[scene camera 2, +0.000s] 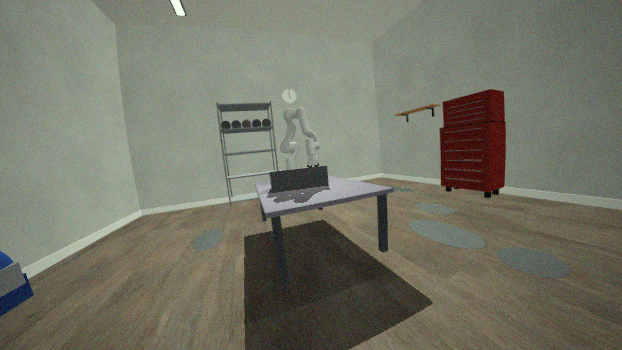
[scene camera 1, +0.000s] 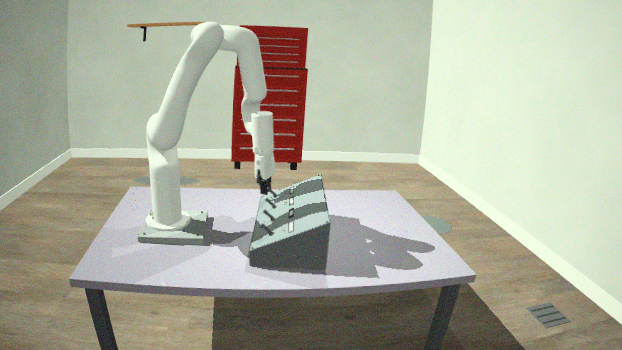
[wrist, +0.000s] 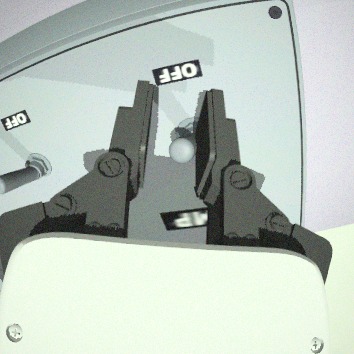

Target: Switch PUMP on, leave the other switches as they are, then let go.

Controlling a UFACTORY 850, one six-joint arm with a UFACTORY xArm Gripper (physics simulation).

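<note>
The sloped switch panel (scene camera 1: 300, 250) (scene camera 2: 299, 179) (wrist: 260, 65) stands on the table. The PUMP lever has a pale round tip (wrist: 181, 150); in the first scene view the lever (scene camera 1: 272, 193) leans the same way as its neighbours, the OFF way. The PUMP label (wrist: 184, 219) is partly covered by a finger; its ON label does not show. My gripper (scene camera 1: 266, 193) (scene camera 2: 313, 165) (wrist: 176, 105) has its fingers partly apart on both sides of the PUMP lever. The lever's tip is close against the right finger, with a gap to the left one. The gripper is open.
The LAMP lever (wrist: 20, 179) is just left of my fingers in the wrist view. More levers (scene camera 1: 270, 215) (scene camera 1: 267, 229) stand nearer the front on the panel. The lilac table (scene camera 1: 165, 270) carries the panel and the arm base. A red tool cabinet (scene camera 1: 285, 115) (scene camera 2: 470, 150) stands behind.
</note>
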